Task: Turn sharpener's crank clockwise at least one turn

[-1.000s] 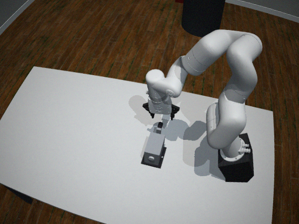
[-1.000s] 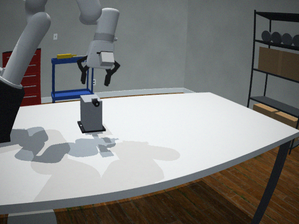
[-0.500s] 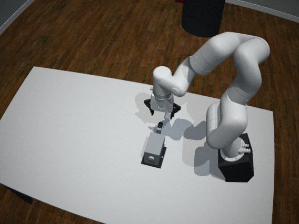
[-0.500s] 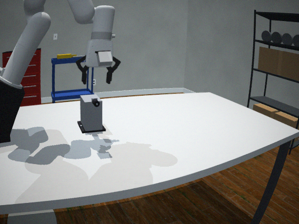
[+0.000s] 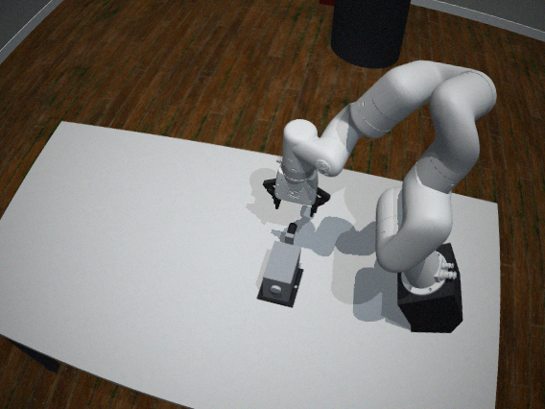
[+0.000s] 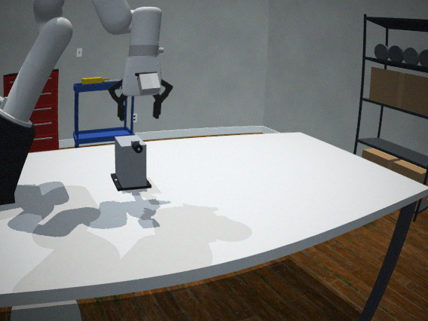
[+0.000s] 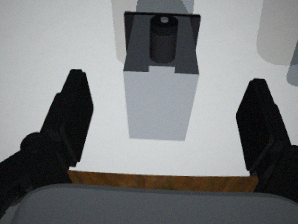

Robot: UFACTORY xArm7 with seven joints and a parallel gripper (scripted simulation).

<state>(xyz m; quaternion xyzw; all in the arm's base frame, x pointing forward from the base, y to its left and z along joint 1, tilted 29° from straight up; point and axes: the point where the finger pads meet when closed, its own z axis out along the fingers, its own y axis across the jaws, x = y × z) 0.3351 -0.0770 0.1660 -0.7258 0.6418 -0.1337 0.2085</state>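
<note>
Right now the dark crank knob is 90 mm below my hand and 20 mm to the left of it.
</note>
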